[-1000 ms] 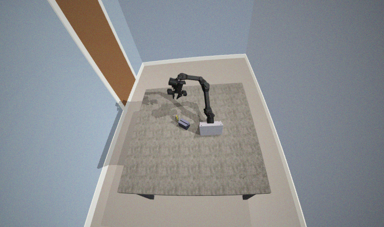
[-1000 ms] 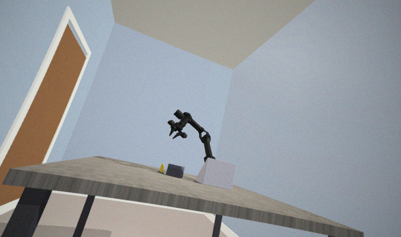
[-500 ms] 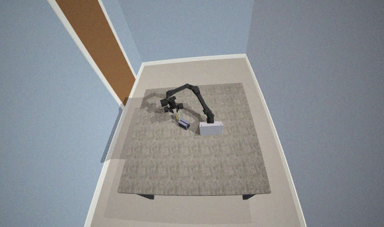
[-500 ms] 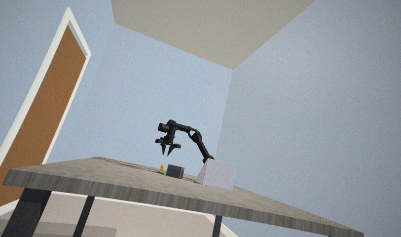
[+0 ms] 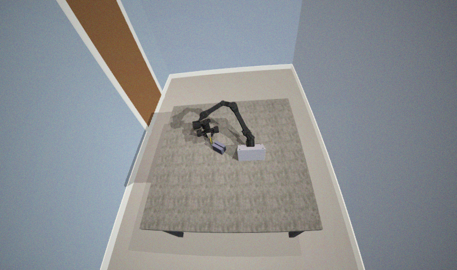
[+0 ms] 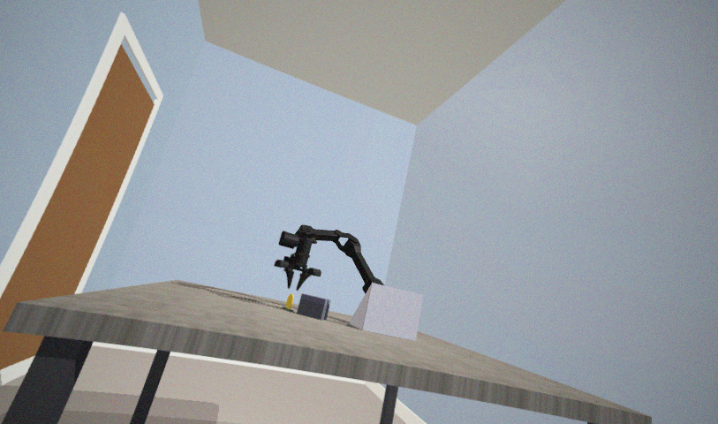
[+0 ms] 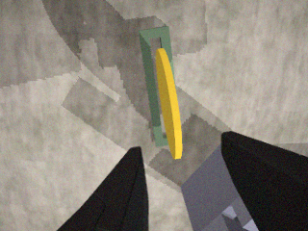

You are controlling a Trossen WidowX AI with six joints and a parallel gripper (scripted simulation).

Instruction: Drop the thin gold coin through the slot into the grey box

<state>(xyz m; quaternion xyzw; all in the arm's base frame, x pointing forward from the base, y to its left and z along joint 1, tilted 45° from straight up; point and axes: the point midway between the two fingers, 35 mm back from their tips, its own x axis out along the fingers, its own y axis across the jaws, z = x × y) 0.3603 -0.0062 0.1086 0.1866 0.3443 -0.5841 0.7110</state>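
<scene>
The gold coin is 5 cm below my gripper tip.
</scene>
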